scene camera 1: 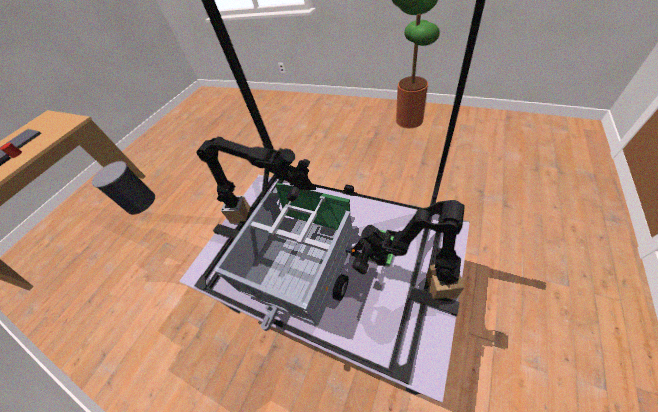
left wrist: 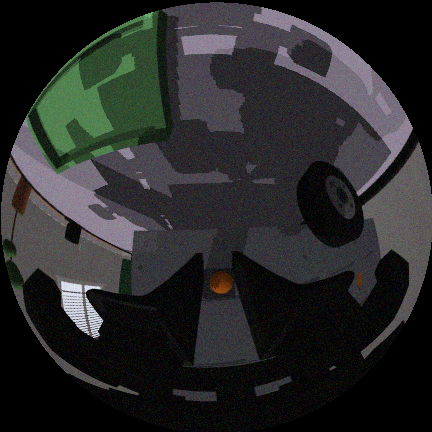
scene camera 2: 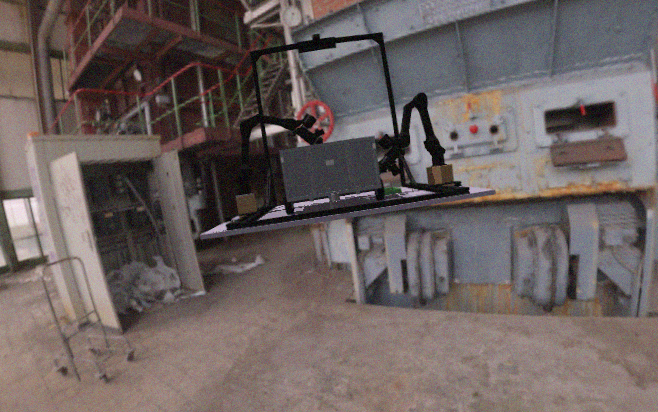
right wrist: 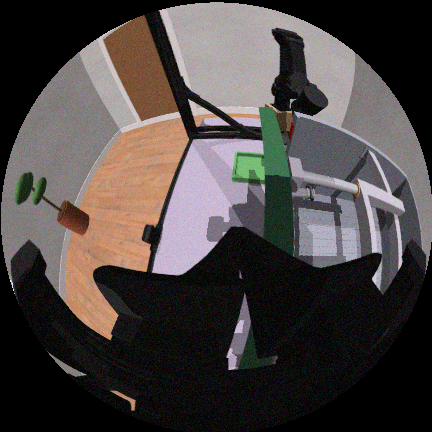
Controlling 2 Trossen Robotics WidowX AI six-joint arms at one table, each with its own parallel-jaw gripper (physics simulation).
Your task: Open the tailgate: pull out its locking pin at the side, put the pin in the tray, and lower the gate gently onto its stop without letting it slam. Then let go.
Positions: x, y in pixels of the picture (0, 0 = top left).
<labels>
left gripper: part open, touches a grey truck bed (right wrist: 336, 226)
</labels>
